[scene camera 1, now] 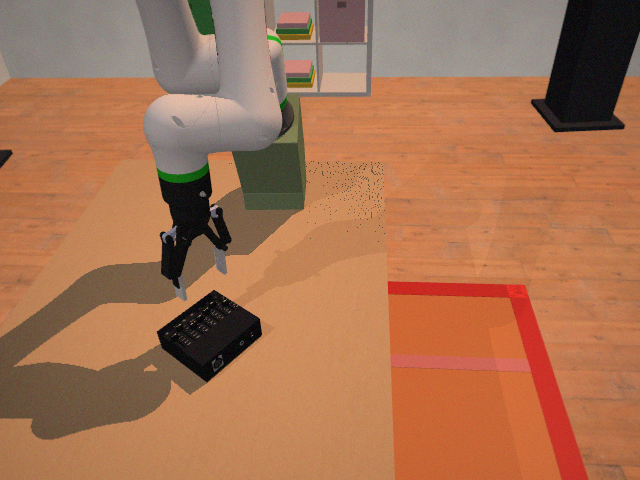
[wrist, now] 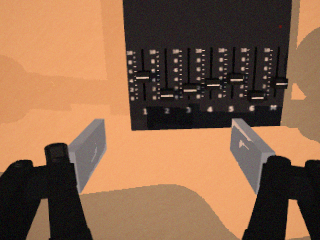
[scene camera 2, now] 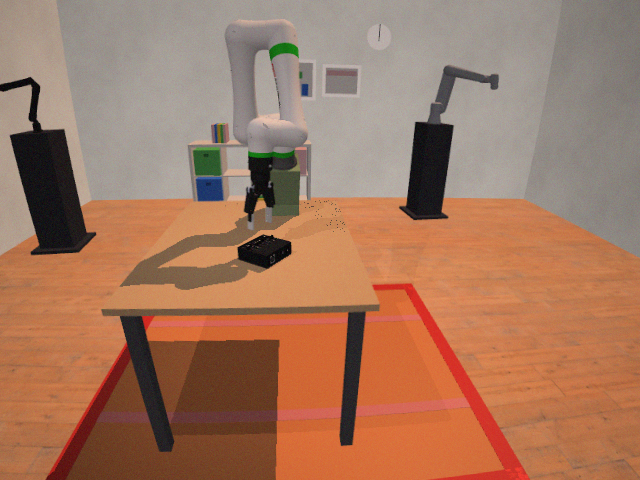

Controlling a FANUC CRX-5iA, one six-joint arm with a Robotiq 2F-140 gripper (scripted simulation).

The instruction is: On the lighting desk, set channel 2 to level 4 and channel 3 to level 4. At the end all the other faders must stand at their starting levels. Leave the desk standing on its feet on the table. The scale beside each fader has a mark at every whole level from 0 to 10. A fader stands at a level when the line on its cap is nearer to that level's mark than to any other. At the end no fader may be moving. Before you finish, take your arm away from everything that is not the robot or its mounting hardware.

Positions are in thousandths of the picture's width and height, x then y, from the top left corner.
Labels:
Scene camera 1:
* gripper: 316, 591
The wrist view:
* gripper: 527, 560
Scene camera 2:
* gripper: 407, 470

